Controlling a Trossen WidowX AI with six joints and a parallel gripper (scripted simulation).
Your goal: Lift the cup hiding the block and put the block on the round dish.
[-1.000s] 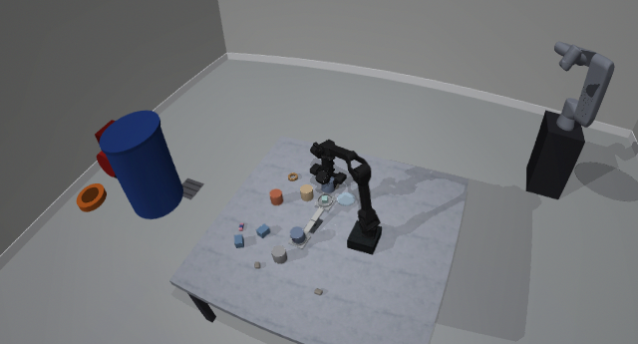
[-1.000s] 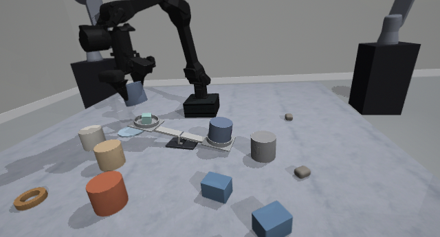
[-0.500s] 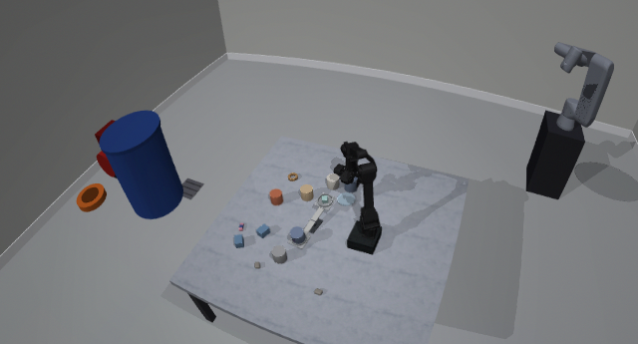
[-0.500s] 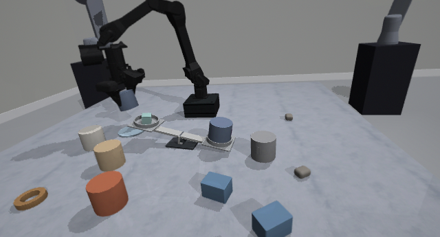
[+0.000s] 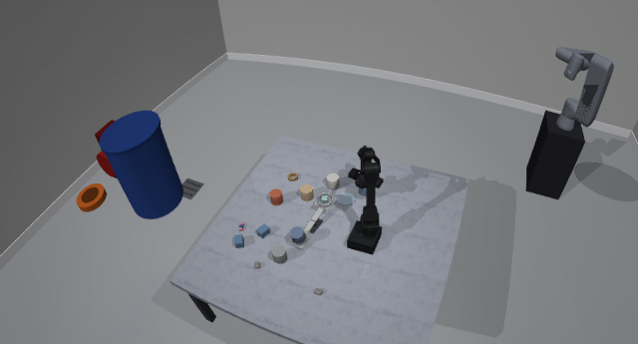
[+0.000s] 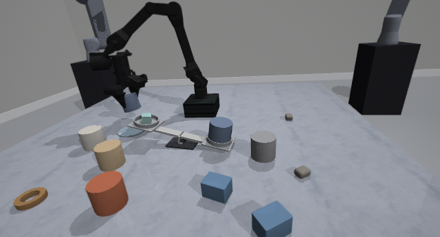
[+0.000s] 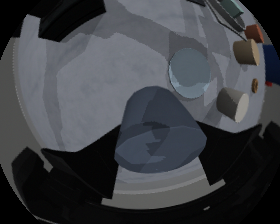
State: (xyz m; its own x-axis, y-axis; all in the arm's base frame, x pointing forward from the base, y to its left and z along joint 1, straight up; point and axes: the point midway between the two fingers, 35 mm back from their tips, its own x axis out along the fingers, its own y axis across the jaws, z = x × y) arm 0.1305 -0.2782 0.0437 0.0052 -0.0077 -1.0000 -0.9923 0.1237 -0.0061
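The small pale green block lies 17 cm ahead of my gripper tip, 16 cm to the left of it and 1 cm above it. The rest, counted from my gripper tip: cream cylinder 19 cm ahead, 4 cm below, 2 cm to the right; pale blue round dish 10 cm ahead, 7 cm below, 5 cm to the left; tan cylinder 31 cm ahead, 12 cm to the left, 4 cm below.
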